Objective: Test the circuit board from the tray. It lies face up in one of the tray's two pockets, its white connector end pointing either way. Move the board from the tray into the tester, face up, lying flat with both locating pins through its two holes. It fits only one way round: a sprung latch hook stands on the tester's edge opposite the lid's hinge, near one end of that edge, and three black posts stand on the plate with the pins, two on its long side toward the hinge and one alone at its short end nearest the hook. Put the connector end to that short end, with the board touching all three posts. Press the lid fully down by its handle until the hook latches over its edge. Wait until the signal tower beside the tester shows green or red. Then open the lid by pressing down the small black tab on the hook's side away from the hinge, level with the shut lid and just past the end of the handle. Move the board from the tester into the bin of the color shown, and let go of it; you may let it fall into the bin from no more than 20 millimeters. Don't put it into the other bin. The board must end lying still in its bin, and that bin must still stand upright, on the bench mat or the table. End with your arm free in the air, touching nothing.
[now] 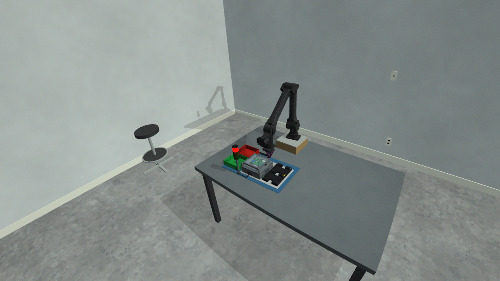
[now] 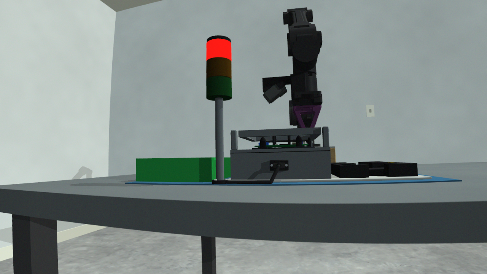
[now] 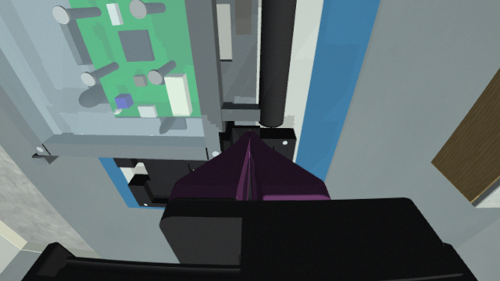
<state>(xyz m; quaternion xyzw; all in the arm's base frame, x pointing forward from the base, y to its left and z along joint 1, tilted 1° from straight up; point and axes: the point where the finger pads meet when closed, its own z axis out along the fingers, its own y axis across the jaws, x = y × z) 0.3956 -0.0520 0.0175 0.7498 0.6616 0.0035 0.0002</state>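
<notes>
My hand is 1 cm short of the black latch hook and 1 cm above it. From my hand the other things lie so: green circuit board 6 cm ahead, 7 cm to the right, 3 cm below; black tester plate 7 cm ahead, 6 cm to the right, 3 cm below; clear lid 7 cm ahead, 7 cm to the right, 1 cm below.
</notes>
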